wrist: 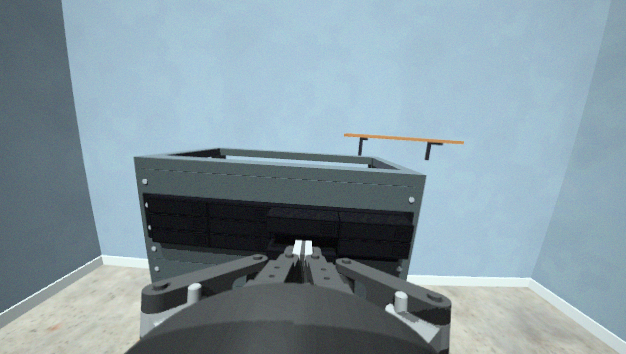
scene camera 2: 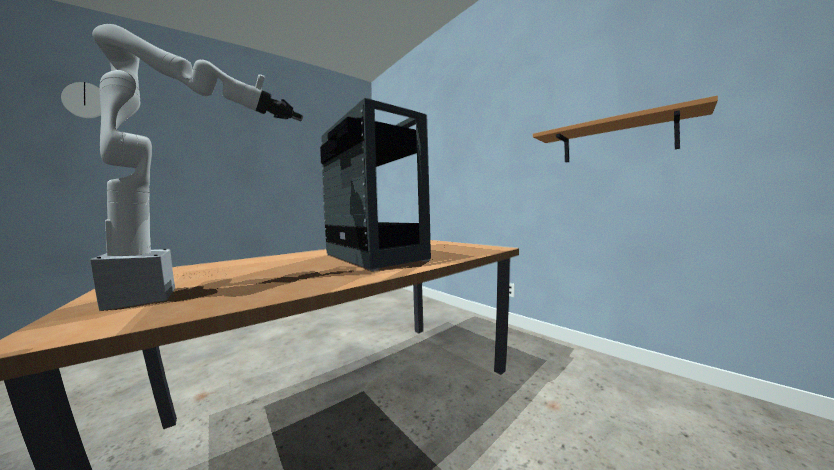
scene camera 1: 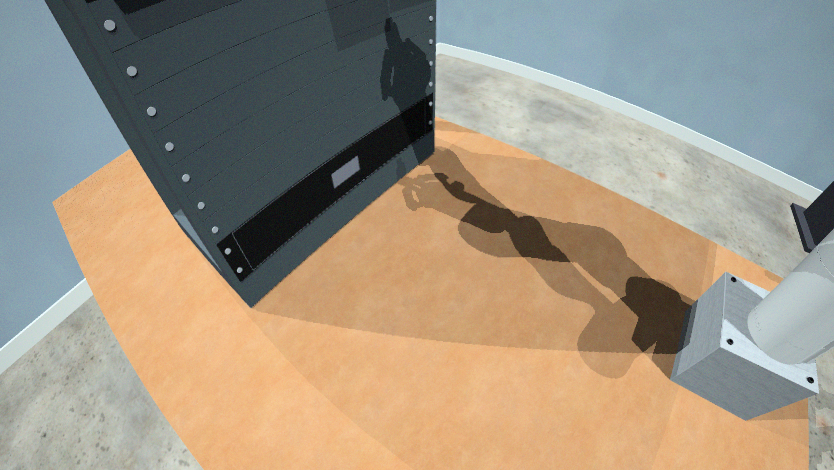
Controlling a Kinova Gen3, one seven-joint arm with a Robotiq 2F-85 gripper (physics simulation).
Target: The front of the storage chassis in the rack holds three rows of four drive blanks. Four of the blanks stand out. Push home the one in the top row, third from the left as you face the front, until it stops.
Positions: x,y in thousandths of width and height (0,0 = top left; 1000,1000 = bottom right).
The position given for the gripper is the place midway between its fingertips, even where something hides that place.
Observation:
In view: the gripper (wrist: 485,713) and a rack (scene camera 1: 317,288).
The rack is seen too in the wrist view (wrist: 315,600) and in scene camera 2 (scene camera 2: 425,312).

